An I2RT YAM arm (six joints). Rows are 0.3 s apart.
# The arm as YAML. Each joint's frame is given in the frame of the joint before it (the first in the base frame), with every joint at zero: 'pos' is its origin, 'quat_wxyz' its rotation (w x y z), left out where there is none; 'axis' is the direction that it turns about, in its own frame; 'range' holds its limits. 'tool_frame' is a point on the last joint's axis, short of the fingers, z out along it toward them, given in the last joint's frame.
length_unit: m
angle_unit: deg
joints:
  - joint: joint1
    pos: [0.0, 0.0, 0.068]
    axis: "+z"
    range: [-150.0, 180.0]
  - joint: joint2
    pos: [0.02, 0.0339, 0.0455]
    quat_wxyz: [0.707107, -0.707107, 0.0, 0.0]
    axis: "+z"
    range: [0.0, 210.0]
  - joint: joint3
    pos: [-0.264, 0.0, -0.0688]
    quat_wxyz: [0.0, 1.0, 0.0, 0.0]
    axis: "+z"
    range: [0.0, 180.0]
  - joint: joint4
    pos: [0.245, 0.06, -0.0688]
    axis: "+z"
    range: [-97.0, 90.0]
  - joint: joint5
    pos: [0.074, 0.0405, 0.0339]
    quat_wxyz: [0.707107, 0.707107, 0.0, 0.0]
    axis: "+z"
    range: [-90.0, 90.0]
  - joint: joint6
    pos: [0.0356, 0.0, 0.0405]
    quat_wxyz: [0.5, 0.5, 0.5, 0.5]
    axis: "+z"
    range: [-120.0, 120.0]
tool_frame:
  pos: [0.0, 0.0, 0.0]
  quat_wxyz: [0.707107, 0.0, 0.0, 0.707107]
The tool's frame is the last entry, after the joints.
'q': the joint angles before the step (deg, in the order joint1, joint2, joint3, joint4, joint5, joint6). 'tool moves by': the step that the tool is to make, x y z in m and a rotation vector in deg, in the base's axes. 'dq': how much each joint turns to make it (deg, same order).
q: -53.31, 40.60, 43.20, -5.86, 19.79, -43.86
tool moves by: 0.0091, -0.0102, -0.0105, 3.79, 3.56, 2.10
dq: 0.00, 3.44, 0.38, -1.83, -2.03, -0.84
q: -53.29, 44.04, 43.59, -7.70, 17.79, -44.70
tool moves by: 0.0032, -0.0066, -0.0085, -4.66, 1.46, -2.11
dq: 0.04, 0.96, -3.54, 8.64, 2.55, -3.92
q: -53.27, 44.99, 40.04, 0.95, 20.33, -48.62
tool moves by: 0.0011, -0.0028, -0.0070, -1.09, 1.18, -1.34
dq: 0.01, 0.54, -1.79, 3.08, 1.45, -1.62
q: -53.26, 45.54, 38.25, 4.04, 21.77, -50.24
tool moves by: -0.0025, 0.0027, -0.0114, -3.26, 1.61, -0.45
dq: -0.03, -1.47, -4.23, 5.72, 0.52, -3.48
